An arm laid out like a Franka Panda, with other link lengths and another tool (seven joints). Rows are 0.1 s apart.
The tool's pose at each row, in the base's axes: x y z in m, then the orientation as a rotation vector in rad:
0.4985 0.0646 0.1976 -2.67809 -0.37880 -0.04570
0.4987 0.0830 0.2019 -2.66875 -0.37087 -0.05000
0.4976 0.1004 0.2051 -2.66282 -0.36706 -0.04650
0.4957 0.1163 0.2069 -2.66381 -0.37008 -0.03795
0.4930 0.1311 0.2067 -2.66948 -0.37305 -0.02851
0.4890 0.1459 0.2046 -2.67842 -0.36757 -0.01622
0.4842 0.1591 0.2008 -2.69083 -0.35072 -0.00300
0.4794 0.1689 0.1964 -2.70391 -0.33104 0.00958
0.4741 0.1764 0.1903 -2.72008 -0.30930 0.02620
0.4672 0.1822 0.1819 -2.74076 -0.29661 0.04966
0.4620 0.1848 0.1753 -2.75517 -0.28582 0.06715
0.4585 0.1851 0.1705 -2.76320 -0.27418 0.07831
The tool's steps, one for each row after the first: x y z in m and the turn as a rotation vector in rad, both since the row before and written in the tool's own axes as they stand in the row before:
0.0053 -0.0177 0.0039 0.00952 0.00557 0.00410
0.0036 -0.0167 0.0047 0.00661 -0.00101 0.00275
0.0023 -0.0150 0.0054 -0.00034 -0.00663 -0.00064
0.0011 -0.0134 0.0067 -0.00488 -0.00781 -0.00006
-0.0002 -0.0130 0.0084 -0.00693 -0.00869 0.00658
-0.0015 -0.0111 0.0092 -0.00912 -0.00777 0.01494
-0.0025 -0.0080 0.0083 -0.00971 -0.00692 0.01679
-0.0037 -0.0054 0.0089 -0.01244 -0.00970 0.01899
-0.0057 -0.0034 0.0104 -0.01761 -0.01620 0.01393
-0.0046 -0.0009 0.0075 -0.01216 -0.01173 0.01113
-0.0033 0.0008 0.0049 -0.00619 -0.00671 0.01024

